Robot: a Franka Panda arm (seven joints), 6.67 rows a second.
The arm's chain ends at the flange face. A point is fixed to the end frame.
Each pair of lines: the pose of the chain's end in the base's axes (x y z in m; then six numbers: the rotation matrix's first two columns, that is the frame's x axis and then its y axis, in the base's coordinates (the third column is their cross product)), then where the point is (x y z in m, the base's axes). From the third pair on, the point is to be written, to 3 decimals.
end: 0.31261, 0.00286, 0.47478, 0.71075, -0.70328, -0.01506, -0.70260, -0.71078, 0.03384
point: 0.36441 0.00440 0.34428
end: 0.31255, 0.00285, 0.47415, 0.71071, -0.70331, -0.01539, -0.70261, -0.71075, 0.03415
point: 0.36429 0.00438 0.34363
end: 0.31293, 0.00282, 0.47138, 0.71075, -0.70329, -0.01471, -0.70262, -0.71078, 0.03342
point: 0.365 0.004 0.341
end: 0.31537, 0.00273, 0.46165, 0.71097, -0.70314, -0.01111, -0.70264, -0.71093, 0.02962
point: 0.368 0.004 0.331
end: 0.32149, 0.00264, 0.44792, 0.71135, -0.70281, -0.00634, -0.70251, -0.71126, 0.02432
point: 0.375 0.004 0.318
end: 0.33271, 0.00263, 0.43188, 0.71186, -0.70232, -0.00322, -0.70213, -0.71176, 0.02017
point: 0.387 0.004 0.302
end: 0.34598, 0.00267, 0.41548, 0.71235, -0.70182, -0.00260, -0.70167, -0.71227, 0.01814
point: 0.400 0.005 0.286
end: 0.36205, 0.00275, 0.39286, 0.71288, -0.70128, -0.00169, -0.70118, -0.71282, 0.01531
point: 0.417 0.005 0.264
